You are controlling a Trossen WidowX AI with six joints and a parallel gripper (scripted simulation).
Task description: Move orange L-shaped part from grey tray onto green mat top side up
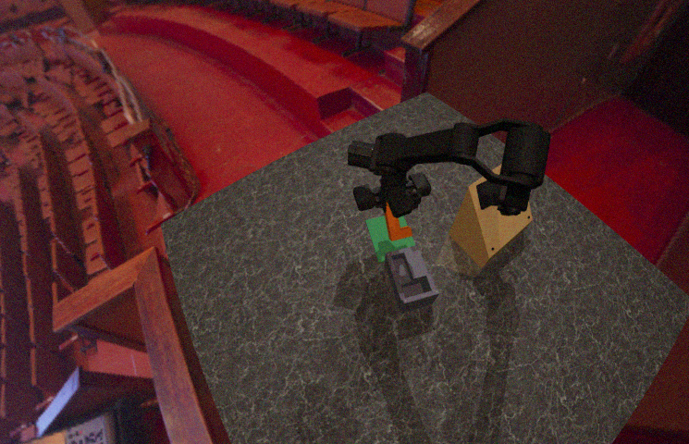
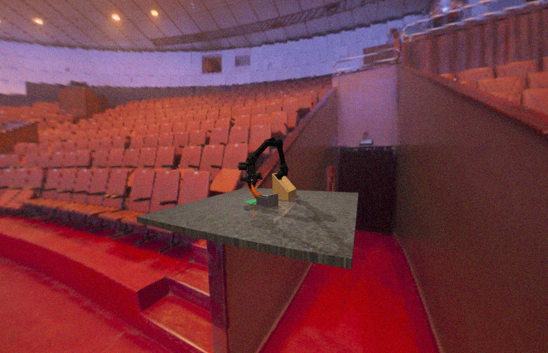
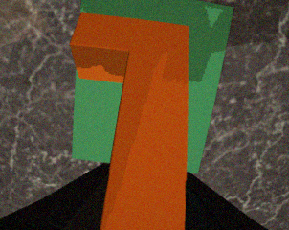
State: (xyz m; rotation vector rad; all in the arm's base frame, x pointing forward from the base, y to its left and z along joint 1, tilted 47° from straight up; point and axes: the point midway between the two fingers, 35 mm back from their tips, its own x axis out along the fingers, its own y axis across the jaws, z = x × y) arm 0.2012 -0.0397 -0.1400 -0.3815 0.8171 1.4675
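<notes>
My gripper tip is 2 cm to the right of the green mat and 12 cm above it. From my gripper tip the other things lie so: orange L-shaped part: 1 cm behind, 3 cm to the left, 3 cm below.
</notes>
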